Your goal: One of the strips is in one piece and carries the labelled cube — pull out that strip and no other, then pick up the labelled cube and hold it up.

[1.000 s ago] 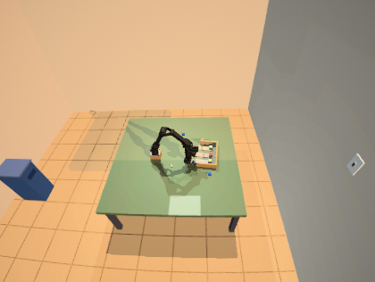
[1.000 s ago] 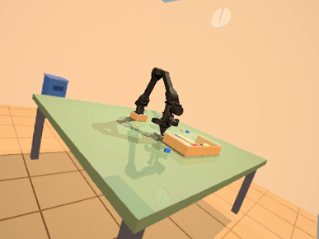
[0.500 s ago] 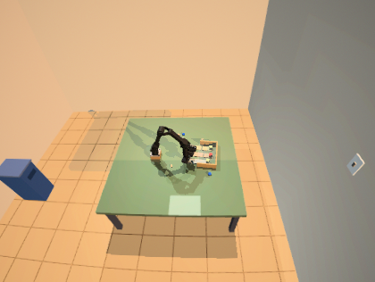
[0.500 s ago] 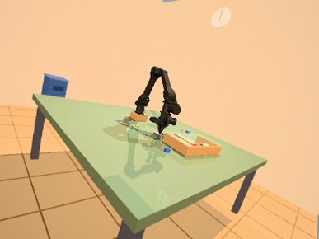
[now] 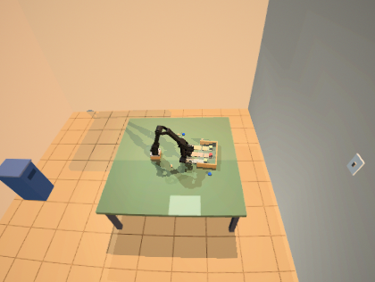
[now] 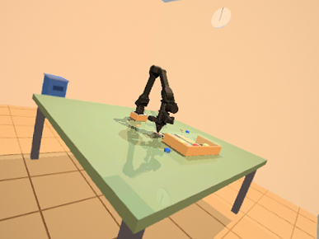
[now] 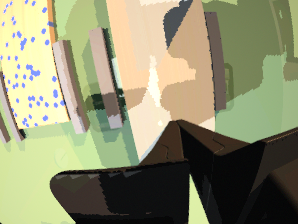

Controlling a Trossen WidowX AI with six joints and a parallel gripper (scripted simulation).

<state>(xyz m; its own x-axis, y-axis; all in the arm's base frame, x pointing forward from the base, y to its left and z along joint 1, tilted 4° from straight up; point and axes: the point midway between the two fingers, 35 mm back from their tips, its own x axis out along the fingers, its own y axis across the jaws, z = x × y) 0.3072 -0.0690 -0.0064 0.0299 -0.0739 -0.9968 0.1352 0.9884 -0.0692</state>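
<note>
My gripper tip is 10 cm short of the cream strip and 1 cm to the left of it. Also, from my gripper tip: tan piece (20 cm ahead, 30 cm to the left).
</note>
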